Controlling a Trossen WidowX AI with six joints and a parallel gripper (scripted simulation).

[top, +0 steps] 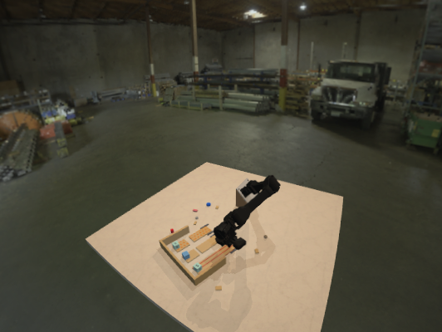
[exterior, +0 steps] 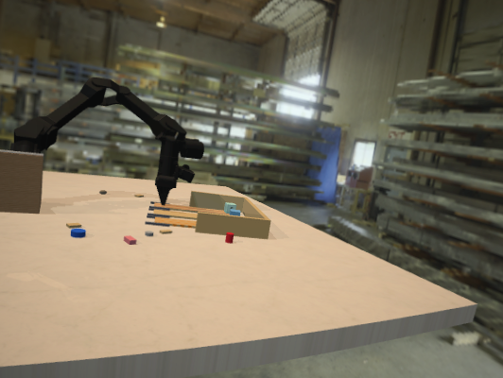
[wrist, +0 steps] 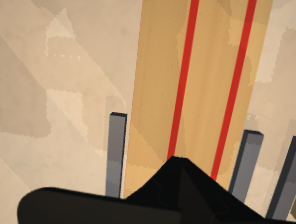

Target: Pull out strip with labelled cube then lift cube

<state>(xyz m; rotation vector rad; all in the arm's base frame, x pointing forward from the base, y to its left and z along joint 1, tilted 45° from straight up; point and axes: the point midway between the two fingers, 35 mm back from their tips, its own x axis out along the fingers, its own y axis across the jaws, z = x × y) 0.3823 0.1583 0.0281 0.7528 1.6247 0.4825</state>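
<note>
Right now the red-lined strip is 10 cm ahead of my gripper tip and 2 cm to the right of it. Also, from my gripper tip: pink block (37 cm to the right, 14 cm behind); then blue disc (34 cm to the right, 24 cm behind); then red cylinder (34 cm to the right, 10 cm ahead).
</note>
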